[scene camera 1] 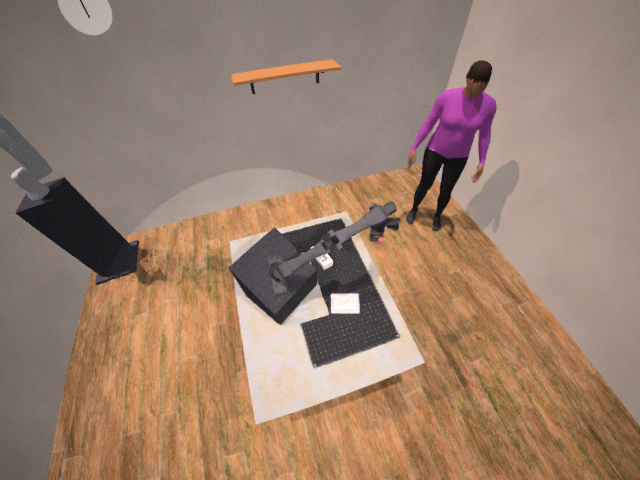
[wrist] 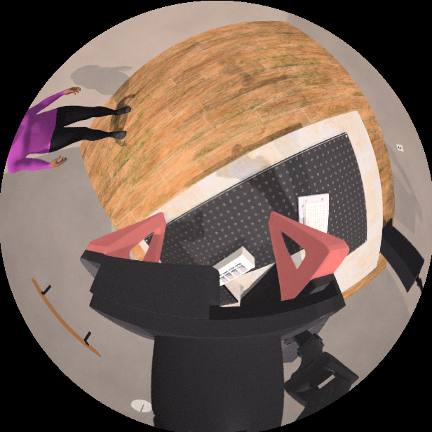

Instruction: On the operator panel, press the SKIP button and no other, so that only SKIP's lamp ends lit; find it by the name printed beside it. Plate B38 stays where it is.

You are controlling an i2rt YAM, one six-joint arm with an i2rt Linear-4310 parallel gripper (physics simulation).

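Places are measured from the arm's base along level axes (x back, y left, z down), in millimetres.
Pixels of known places: gripper, fingertip midpoint: (scene camera 1: pixel 379 236); arm's base, origin of the base link: (scene camera 1: pixel 277 274).
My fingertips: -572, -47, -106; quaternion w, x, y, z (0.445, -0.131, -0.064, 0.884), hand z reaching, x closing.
Ahead of a thing's pixels: the offset from my fingertips to its top centre, as dx, dy, dz. "*": to the spot under its first point. Level surfaces: height alone.
A small white box @[* +264, +138, +281] (scene camera 1: pixel 324 260) (wrist: pixel 236 266) with several dark-marked cells on its face looks like the operator panel; its printed names and lamps are too small to read. A white plate @[+255, -156, +310] (scene camera 1: pixel 344 303) (wrist: pixel 316 215) with a grid of small wells, likely B38, lies flat on the black perforated board @[dz +336] (scene camera 1: pixel 348 338) (wrist: pixel 330 170). My gripper (scene camera 1: pixel 378 239) (wrist: pixel 216 217) is open with nothing between its red fingers. It hangs high, beyond the table's edge in the scene view, apart from the box and plate. The right finger partly overlaps the plate in the wrist view.
The pale table top @[dz +349] (scene camera 1: pixel 279 382) (wrist: pixel 371 200) surrounds the board. The arm's dark base block (scene camera 1: pixel 273 273) stands beside the white box. A person in a purple top (scene camera 1: pixel 457 124) (wrist: pixel 37 130) stands beyond the table, near the gripper's side. A black pedestal (scene camera 1: pixel 77 227) stands at the far left.
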